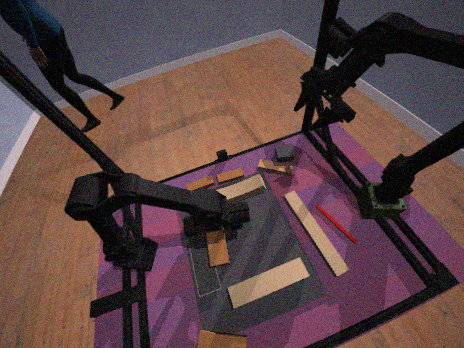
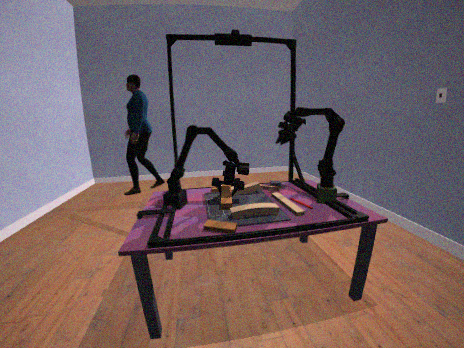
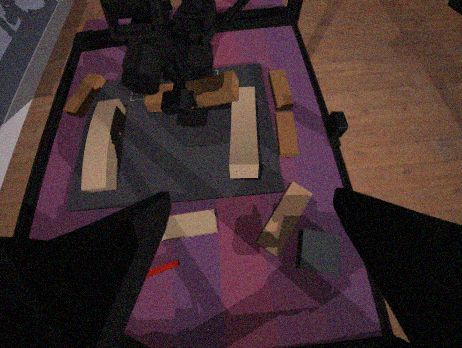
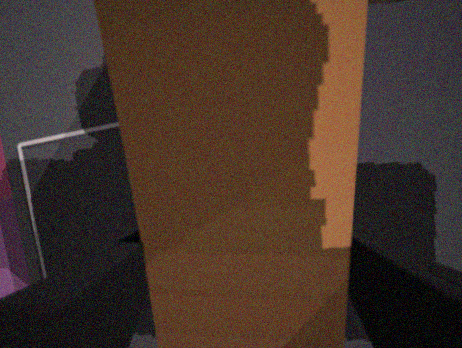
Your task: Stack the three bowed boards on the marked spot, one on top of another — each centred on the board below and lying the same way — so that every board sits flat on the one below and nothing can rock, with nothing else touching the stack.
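Places are measured from the left arm's base along level axes (x ahead, y left, z up), in millimetres.
Where they show: left gripper, fingertip midpoint: point(image 1: 301, 120) point(image 2: 278, 144) point(image 3: 251, 197); right gripper, fingertip midpoint: point(image 2: 226, 195) point(image 3: 197, 94) point(image 4: 245, 239); left arm's base at its link origin: point(image 1: 385, 194) point(image 2: 326, 186); right arm's base at its link origin: point(image 1: 130, 251) point(image 2: 174, 192) point(image 3: 193, 7).
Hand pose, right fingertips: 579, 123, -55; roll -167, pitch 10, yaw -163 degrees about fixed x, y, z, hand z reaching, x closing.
Observation:
Things, the pixels of their centre, and the offset from my right fingertips, as dx, dy, dz.
- orange-brown bowed board at the middle of its body: point(image 4: 246, 291) point(image 3: 190, 92) point(image 1: 214, 229) point(image 2: 226, 195) -6, +14, +9
- long pale plank at the middle of its body: point(image 1: 312, 229) point(image 2: 286, 202) -349, -22, -26
- red stick at the middle of its body: point(image 3: 137, 277) point(image 1: 335, 222) -432, -52, -34
- tan block at the middle of its body: point(image 3: 284, 217) point(image 1: 275, 167) point(image 2: 268, 187) -220, -287, -23
- grey block at the middle of its body: point(image 3: 317, 251) point(image 1: 284, 153) -262, -364, -19
- orange block at the middle of its body: point(image 3: 85, 94) point(image 1: 222, 345) point(image 2: 220, 226) -77, +335, -22
An orange-brown bowed board point(image 1: 218, 252) point(image 2: 226, 200) point(image 3: 220, 90) point(image 4: 225, 125) is held by my right gripper point(image 1: 214, 231) point(image 2: 228, 189) point(image 4: 245, 239), which is shut on it, low over the dark mat. The board lies across part of the white outline of the marked spot point(image 1: 210, 292) point(image 4: 65, 135); its exact height is unclear. One pale bowed board point(image 1: 268, 282) point(image 2: 255, 209) point(image 3: 98, 150) lies on the mat's front part, arched upward. Another pale bowed board point(image 1: 242, 187) point(image 3: 243, 130) lies at the mat's back. My left gripper point(image 1: 311, 102) point(image 2: 283, 136) point(image 3: 251, 197) is open and empty, high above the back right.
A long pale plank point(image 1: 316, 232) point(image 2: 287, 203) and a red stick point(image 1: 336, 223) point(image 3: 163, 268) lie right of the mat. A tan block point(image 1: 275, 167) and a grey block point(image 1: 285, 152) point(image 3: 320, 250) lie behind. Small orange blocks point(image 1: 230, 175) point(image 1: 200, 183) lie along the back; another orange block point(image 2: 220, 226) lies in front.

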